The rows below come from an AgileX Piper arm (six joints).
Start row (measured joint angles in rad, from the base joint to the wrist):
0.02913, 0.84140, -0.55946, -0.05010, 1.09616, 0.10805
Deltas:
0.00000, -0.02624, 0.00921, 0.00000, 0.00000, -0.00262
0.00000, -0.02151, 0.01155, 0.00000, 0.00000, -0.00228
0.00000, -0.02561, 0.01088, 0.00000, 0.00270, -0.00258
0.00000, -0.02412, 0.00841, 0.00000, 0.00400, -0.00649
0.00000, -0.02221, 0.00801, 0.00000, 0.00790, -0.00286
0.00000, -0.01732, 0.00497, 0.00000, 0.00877, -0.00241
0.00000, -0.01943, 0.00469, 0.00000, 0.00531, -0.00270
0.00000, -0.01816, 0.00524, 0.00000, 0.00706, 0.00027
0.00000, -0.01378, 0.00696, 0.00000, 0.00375, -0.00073
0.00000, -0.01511, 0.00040, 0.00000, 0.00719, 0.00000
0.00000, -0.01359, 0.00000, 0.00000, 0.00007, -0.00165
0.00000, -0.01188, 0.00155, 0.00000, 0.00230, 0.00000
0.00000, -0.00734, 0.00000, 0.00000, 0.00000, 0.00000
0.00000, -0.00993, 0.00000, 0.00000, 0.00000, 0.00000
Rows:
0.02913, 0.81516, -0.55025, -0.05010, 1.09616, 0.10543
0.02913, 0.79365, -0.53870, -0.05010, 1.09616, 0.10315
0.02913, 0.76804, -0.52782, -0.05010, 1.09886, 0.10057
0.02913, 0.74392, -0.51941, -0.05010, 1.10286, 0.09408
0.02913, 0.72171, -0.51140, -0.05010, 1.11076, 0.09122
0.02913, 0.70439, -0.50643, -0.05010, 1.11953, 0.08881
0.02913, 0.68496, -0.50174, -0.05010, 1.12484, 0.08611
0.02913, 0.66680, -0.49650, -0.05010, 1.13190, 0.08638
0.02913, 0.65302, -0.48954, -0.05010, 1.13565, 0.08565
0.02913, 0.63791, -0.48914, -0.05010, 1.14284, 0.08565
0.02913, 0.62432, -0.48914, -0.05010, 1.14291, 0.08400
0.02913, 0.61244, -0.48759, -0.05010, 1.14521, 0.08400
0.02913, 0.60510, -0.48759, -0.05010, 1.14521, 0.08400
0.02913, 0.59517, -0.48759, -0.05010, 1.14521, 0.08400

